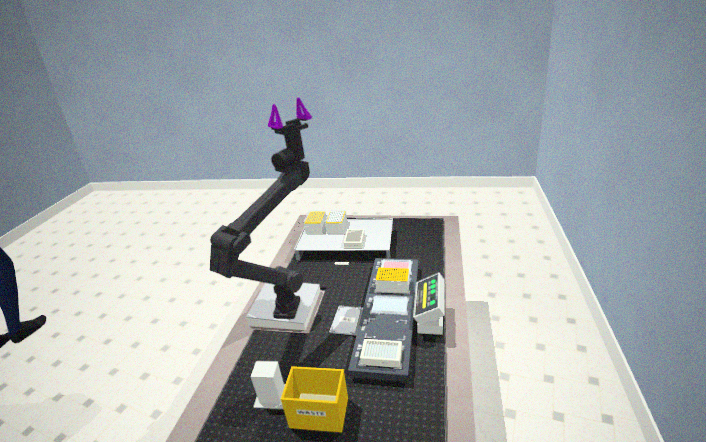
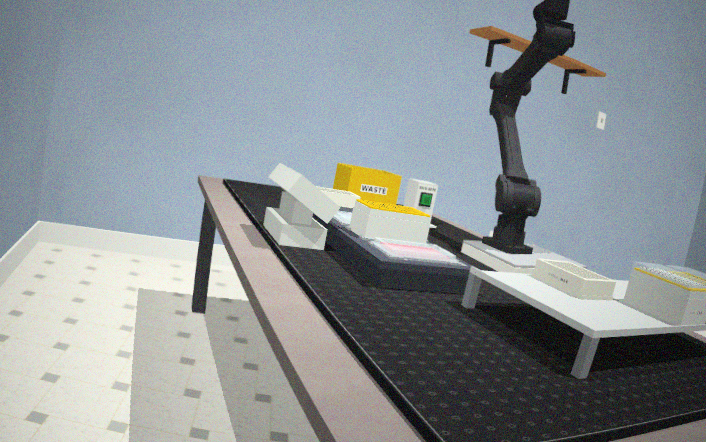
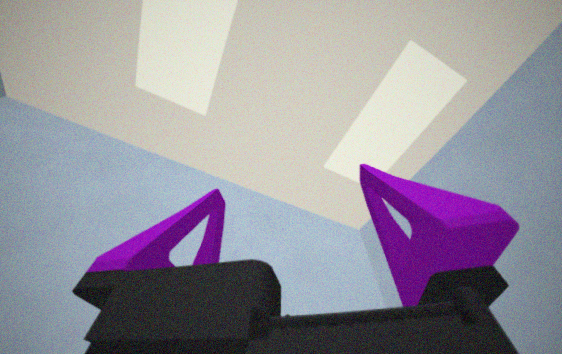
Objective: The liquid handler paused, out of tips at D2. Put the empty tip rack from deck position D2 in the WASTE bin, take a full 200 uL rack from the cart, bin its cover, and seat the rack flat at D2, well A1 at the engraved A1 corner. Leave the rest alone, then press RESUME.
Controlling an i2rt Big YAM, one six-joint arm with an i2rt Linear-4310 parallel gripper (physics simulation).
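Places are measured from the arm's base along level axes (x ahead, y left, z up), in millimetres.
Pixels of known places: gripper, fingertip midpoint: (image 1: 286,101) (image 3: 287,184); arm's base at its link origin: (image 1: 287,308) (image 2: 506,248).
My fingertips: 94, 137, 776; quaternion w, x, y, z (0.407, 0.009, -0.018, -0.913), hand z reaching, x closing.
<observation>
Ahead of a thing's pixels: the offset from my fingertips to its top centre, as dx, dy, dz. "spot": to the spot under its first point.
My gripper (image 1: 286,102) (image 3: 287,184) is open and empty, with purple fingers pointing up, high above the table. A rack with a yellow top and dark holes @[spot: +327, -61, -703] (image 1: 393,281) (image 2: 390,223) sits on the dark deck (image 1: 385,329) (image 2: 416,278), between a pink plate and a pale plate; the position labels are unreadable. On the white cart @[+79, +376, -739] (image 1: 323,243) (image 2: 588,325) stand a yellow-topped rack @[-81, +447, -675] (image 1: 314,222) and a rack with speckled top and clear cover (image 1: 336,222) (image 2: 666,294). The yellow WASTE bin @[+112, -582, -670] (image 1: 313,413) (image 2: 367,182) has something pale inside. A white box @[-50, -530, -675] (image 1: 266,384) (image 2: 420,190) carries a green button.
A cream box @[+132, +307, -714] (image 1: 354,238) (image 2: 573,278) stands on the cart. The pink plate @[+331, +103, -744] (image 1: 397,265) (image 2: 414,249), pale plate @[+313, -144, -744] (image 1: 389,305) and a cream rack @[+294, -392, -727] (image 1: 381,352) are on the deck. A tilted screen unit (image 1: 429,295) (image 2: 302,190) stands beside it. A wall shelf (image 2: 591,69) is behind the arm.
</observation>
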